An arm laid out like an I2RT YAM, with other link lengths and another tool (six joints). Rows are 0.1 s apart.
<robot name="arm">
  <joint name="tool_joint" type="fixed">
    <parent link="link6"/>
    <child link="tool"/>
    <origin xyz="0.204 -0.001 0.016" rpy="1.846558 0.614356 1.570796"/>
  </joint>
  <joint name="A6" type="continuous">
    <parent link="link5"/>
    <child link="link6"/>
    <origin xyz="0.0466 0 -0.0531"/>
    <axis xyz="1 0 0"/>
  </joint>
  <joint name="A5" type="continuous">
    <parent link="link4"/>
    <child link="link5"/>
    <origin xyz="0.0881 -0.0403 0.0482"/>
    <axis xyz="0 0 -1"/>
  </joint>
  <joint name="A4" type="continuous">
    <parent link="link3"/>
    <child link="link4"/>
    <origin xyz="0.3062 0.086 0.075"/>
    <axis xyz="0 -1 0"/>
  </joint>
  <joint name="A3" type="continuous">
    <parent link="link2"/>
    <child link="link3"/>
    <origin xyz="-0.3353 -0.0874 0"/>
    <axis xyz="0 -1 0"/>
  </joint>
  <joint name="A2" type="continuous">
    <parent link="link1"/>
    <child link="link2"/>
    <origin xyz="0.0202 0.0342 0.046"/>
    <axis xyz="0 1 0"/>
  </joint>
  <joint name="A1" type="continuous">
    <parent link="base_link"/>
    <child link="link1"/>
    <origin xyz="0 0 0.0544"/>
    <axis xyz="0 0 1"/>
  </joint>
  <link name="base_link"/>
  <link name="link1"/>
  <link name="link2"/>
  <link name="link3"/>
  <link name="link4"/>
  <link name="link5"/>
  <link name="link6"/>
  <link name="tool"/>
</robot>
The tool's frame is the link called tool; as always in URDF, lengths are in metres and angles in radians. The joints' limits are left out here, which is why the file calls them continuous.
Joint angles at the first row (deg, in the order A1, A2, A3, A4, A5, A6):
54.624, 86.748, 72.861, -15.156, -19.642, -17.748
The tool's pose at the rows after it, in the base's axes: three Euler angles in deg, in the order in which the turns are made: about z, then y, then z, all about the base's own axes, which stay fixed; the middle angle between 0 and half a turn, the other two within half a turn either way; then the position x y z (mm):
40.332 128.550 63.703 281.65 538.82 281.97
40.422 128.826 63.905 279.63 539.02 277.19
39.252 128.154 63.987 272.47 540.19 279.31
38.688 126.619 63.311 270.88 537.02 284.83
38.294 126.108 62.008 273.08 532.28 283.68
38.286 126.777 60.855 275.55 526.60 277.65
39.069 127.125 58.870 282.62 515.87 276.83
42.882 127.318 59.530 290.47 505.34 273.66
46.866 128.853 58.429 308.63 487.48 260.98
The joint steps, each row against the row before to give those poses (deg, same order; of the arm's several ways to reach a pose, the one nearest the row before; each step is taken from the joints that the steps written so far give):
0.088, 0.001, -0.624, 0.258, -0.222, -0.128
0.173, -0.001, -0.623, 0.352, 0.012, 0.039
0.734, -0.657, -0.670, 0.551, 0.328, -0.783
0.175, -1.371, -1.643, 1.868, 0.557, 0.039
-0.002, -0.948, -1.518, 1.203, 1.066, 0.277
-0.113, -0.559, -0.979, -0.117, 0.954, 0.428
-0.545, -1.256, -1.100, -0.141, 1.421, 1.469
-1.779, -0.874, -1.771, 1.205, -1.497, 2.722
-2.672, -0.488, -1.873, 0.419, -0.570, 3.147

